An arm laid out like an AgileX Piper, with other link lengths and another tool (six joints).
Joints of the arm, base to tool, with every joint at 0 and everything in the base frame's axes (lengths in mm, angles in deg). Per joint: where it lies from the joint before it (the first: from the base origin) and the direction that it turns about. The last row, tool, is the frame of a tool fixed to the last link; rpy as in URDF.
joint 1: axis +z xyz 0 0 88.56
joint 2: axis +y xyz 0 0 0
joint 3: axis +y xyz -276.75 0 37.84
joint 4: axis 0.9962 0 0.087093 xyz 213.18 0 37.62
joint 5: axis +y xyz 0 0 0
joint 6: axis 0.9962 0 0.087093 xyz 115.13 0 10.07
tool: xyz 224.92 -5 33.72 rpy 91.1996 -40.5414 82.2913
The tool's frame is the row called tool.
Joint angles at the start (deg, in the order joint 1, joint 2, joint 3, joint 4, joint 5, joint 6): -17.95 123.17 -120.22 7.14 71.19 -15.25
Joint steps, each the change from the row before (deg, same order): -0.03 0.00 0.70 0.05 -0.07 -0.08; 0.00 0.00 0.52 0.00 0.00 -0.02; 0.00 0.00 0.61 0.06 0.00 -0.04; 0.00 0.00 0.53 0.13 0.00 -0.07; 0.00 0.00 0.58 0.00 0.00 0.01; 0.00 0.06 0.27 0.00 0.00 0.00
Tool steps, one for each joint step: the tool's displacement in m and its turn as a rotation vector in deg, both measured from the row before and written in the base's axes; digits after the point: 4 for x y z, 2 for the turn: -0.0030 0.0010 -0.0041 0.21 0.58 0.04; -0.0025 0.0008 -0.0031 0.15 0.49 0.02; -0.0029 0.0013 -0.0036 0.23 0.56 0.04; -0.0024 0.0016 -0.0031 0.26 0.46 0.07; -0.0029 0.0009 -0.0034 0.18 0.55 -0.01; -0.0015 0.0005 -0.0021 0.10 0.31 0.00
